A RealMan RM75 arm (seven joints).
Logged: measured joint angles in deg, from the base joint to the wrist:
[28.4, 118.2, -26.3, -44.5, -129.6, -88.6, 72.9]
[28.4, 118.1, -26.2, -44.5, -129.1, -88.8, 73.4]
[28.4, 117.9, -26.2, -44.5, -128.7, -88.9, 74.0]
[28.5, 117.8, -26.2, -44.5, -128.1, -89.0, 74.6]
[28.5, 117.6, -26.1, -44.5, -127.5, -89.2, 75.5]
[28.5, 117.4, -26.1, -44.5, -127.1, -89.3, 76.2]
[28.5, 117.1, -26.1, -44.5, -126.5, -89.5, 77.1]
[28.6, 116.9, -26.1, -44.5, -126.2, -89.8, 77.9]
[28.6, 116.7, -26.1, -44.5, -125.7, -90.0, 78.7]
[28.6, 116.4, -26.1, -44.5, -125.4, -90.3, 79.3]
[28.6, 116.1, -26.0, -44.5, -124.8, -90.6, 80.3]
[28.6, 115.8, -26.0, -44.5, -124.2, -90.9, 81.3]
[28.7, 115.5, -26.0, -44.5, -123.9, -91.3, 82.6]
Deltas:
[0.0, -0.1, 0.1, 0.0, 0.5, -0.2, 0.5]
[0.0, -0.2, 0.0, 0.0, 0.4, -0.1, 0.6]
[0.1, -0.1, 0.0, 0.0, 0.6, -0.1, 0.6]
[0.0, -0.2, 0.1, 0.0, 0.6, -0.2, 0.9]
[0.0, -0.2, 0.0, 0.0, 0.4, -0.1, 0.7]
[0.0, -0.3, 0.0, 0.0, 0.6, -0.2, 0.9]
[0.1, -0.2, 0.0, 0.0, 0.3, -0.3, 0.8]
[0.0, -0.2, 0.0, 0.0, 0.5, -0.2, 0.8]
[0.0, -0.3, 0.0, 0.0, 0.3, -0.3, 0.6]
[0.0, -0.3, 0.1, 0.0, 0.6, -0.3, 1.0]
[0.0, -0.3, 0.0, 0.0, 0.6, -0.3, 1.0]
[0.1, -0.3, 0.0, 0.0, 0.3, -0.4, 1.3]

